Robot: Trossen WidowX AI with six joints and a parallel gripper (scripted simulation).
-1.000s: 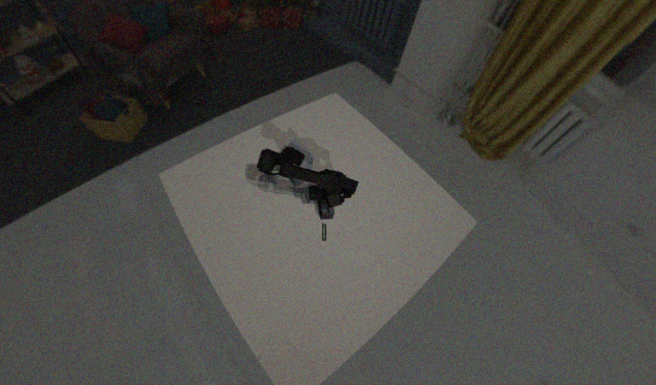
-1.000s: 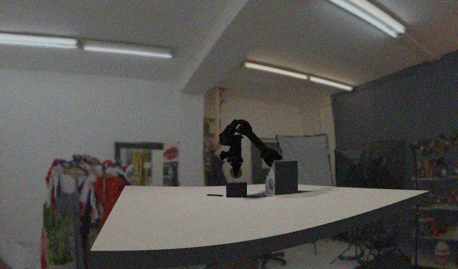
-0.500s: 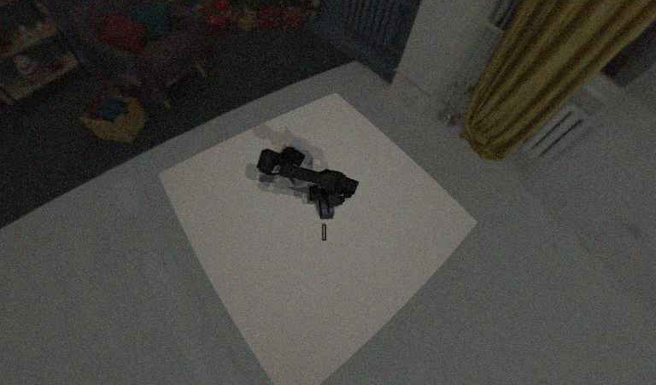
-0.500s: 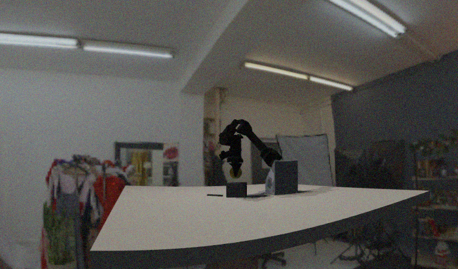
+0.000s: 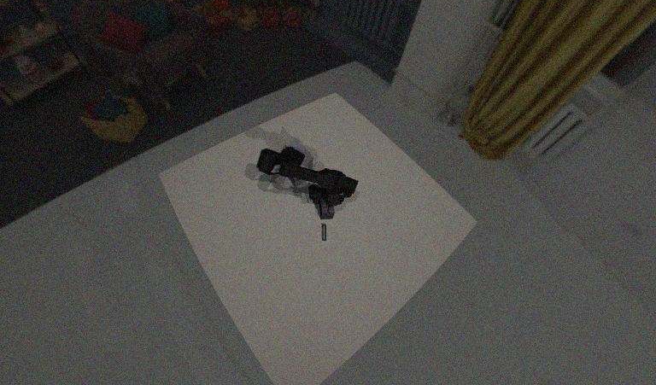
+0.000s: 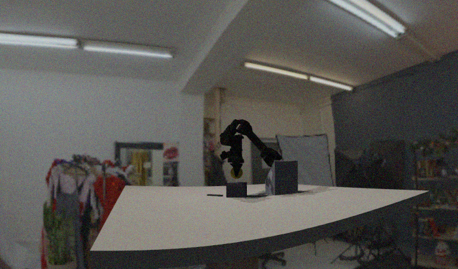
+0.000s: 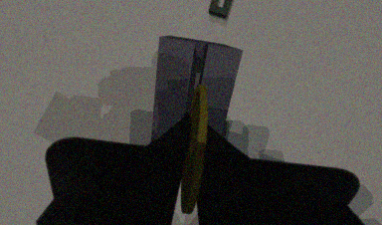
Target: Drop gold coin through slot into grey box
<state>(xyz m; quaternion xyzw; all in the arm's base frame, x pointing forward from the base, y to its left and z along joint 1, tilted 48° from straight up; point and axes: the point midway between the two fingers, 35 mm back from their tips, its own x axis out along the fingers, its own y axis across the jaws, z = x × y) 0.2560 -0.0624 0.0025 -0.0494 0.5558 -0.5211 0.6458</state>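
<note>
The thin gold coin lies 2 cm above my gripper tip.
</note>
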